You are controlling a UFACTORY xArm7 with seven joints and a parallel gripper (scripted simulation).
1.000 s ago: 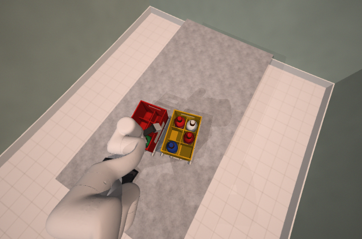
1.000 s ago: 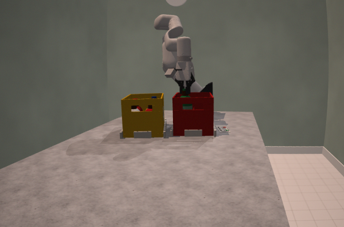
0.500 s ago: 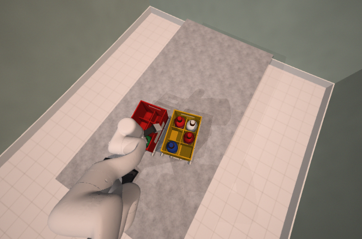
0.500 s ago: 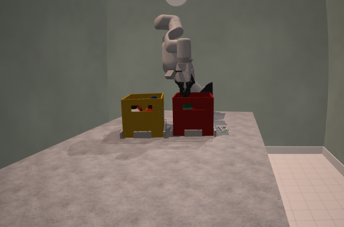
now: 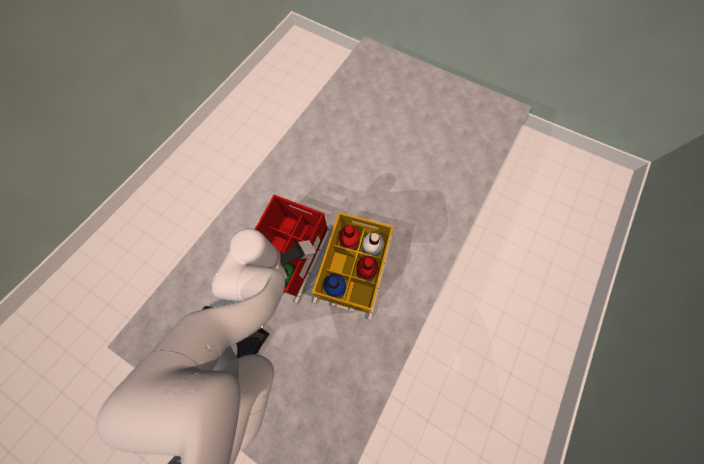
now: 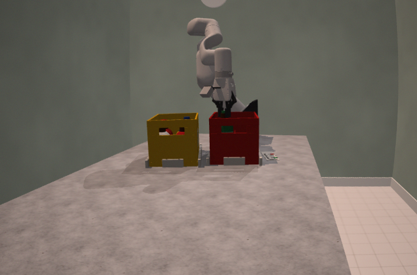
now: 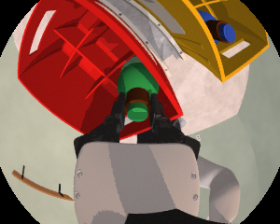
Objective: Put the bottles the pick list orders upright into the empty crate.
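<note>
The white bottle is 270 mm ahead of my hand, 160 mm to the right of it and 90 mm below it. From my hand the other things lie so: blue bottle 80 mm ahead, 150 mm to the right, 90 mm below; then green-labelled bottle 70 mm below; then red crate 70 mm ahead, 70 mm to the left, 90 mm below.
</note>
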